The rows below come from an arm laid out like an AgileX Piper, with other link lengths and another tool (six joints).
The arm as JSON. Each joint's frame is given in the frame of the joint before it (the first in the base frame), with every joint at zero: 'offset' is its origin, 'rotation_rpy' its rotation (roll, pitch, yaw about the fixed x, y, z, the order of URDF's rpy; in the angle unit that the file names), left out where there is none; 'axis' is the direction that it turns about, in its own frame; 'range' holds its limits. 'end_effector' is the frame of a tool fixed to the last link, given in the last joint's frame.
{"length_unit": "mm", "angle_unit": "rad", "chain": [
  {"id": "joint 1", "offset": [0.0, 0.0, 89.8], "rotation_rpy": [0.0, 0.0, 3.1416], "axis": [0.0, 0.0, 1.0], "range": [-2.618, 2.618]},
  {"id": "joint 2", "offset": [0.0, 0.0, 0.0], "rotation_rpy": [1.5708, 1.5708, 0.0], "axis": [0.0, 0.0, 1.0], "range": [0.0, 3.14]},
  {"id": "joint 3", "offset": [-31.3, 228.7, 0.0], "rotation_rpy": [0.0, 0.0, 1.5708], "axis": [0.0, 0.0, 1.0], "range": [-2.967, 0.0]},
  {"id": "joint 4", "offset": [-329.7, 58.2, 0.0], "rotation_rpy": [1.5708, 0.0, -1.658], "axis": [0.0, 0.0, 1.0], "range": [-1.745, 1.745]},
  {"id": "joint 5", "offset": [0.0, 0.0, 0.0], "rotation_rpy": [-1.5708, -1.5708, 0.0], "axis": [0.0, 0.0, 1.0], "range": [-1.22, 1.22]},
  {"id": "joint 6", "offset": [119.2, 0.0, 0.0], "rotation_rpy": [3.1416, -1.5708, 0.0], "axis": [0.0, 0.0, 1.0], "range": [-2.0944, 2.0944]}
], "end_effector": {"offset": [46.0, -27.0, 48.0], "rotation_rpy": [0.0, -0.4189, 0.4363]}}
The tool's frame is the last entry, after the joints.
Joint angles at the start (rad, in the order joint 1, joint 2, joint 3, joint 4, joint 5, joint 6): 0.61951, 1.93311, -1.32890, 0.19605, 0.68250, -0.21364
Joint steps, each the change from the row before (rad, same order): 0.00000, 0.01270, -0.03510, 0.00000, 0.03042, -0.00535; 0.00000, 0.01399, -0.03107, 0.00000, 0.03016, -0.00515; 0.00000, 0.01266, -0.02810, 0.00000, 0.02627, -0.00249; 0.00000, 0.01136, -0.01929, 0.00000, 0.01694, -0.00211; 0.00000, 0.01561, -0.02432, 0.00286, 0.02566, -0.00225; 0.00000, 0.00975, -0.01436, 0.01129, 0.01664, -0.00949; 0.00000, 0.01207, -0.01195, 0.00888, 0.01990, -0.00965; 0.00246, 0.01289, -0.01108, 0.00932, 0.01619, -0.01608; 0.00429, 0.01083, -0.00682, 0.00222, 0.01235, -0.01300; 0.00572, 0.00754, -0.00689, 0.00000, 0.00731, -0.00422; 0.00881, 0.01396, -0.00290, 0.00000, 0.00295, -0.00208; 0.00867, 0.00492, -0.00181, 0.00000, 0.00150, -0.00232
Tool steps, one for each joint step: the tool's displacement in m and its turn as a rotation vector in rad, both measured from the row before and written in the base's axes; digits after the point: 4 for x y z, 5 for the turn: 0.0029, 0.0026, 0.0053, -0.00318, 0.00604, 0.01012; 0.0018, 0.0018, 0.0034, -0.00613, 0.01017, 0.00996; 0.0017, 0.0017, 0.0031, -0.00461, 0.00898, 0.00688; 0.0011, 0.0011, 0.0010, -0.00426, 0.00727, 0.00493; 0.0005, 0.0013, 0.0007, -0.00608, 0.01548, 0.00540; -0.0007, 0.0014, 0.0006, 0.00113, 0.01342, 0.00713; -0.0017, 0.0003, -0.0014, -0.00477, 0.01875, 0.00914; -0.0024, 0.0010, -0.0020, -0.00419, 0.01532, 0.01694; -0.0028, 0.0006, -0.0028, -0.00820, 0.01107, 0.01821; -0.0020, 0.0018, -0.0013, -0.00440, 0.00548, 0.01124; -0.0037, 0.0022, -0.0054, -0.00822, 0.01079, 0.01140; -0.0031, 0.0025, -0.0017, -0.00281, 0.00309, 0.01120
